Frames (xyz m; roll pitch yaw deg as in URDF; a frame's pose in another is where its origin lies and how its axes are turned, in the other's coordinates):
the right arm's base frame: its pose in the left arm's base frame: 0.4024 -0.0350 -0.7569 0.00 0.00 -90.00
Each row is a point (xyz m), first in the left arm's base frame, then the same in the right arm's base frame.
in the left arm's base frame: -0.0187 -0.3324 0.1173
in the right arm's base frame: 0.2974 -0.4211 0.8742
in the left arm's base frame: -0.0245 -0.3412 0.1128
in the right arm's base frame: 0.3062 -0.4269 0.8697
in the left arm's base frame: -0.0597 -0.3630 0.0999
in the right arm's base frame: 0.3280 -0.4621 0.8568
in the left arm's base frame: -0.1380 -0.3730 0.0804
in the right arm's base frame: 0.3380 -0.5404 0.8373
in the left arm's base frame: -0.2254 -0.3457 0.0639
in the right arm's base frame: 0.3107 -0.6278 0.8208
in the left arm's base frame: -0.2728 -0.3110 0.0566
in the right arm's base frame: 0.2760 -0.6752 0.8135
